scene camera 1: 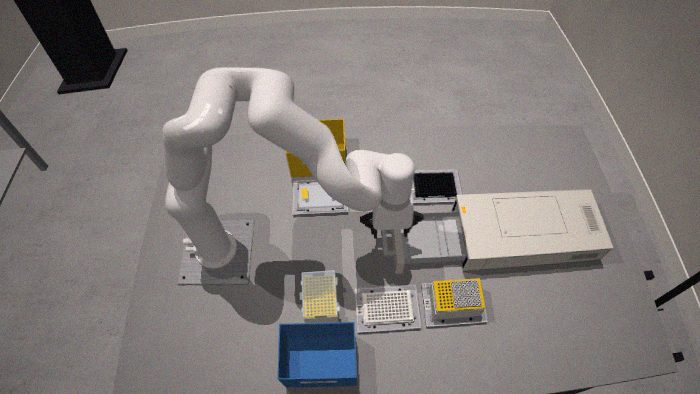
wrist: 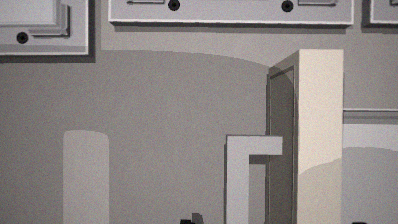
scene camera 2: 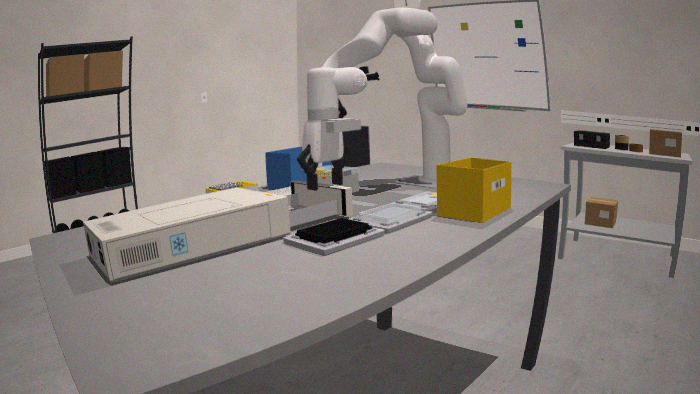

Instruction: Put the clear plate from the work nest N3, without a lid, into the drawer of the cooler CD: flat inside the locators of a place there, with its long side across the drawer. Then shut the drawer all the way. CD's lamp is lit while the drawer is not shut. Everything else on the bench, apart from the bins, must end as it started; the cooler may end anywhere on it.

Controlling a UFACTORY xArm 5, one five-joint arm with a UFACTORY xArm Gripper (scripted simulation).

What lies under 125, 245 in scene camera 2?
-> A beige cooler.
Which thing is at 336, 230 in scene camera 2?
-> A black plate.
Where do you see a white plate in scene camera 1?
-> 396, 299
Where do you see a blue bin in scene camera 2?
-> At 281, 168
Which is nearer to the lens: the flat lid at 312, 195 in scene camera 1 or the blue bin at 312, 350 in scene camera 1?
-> The blue bin.
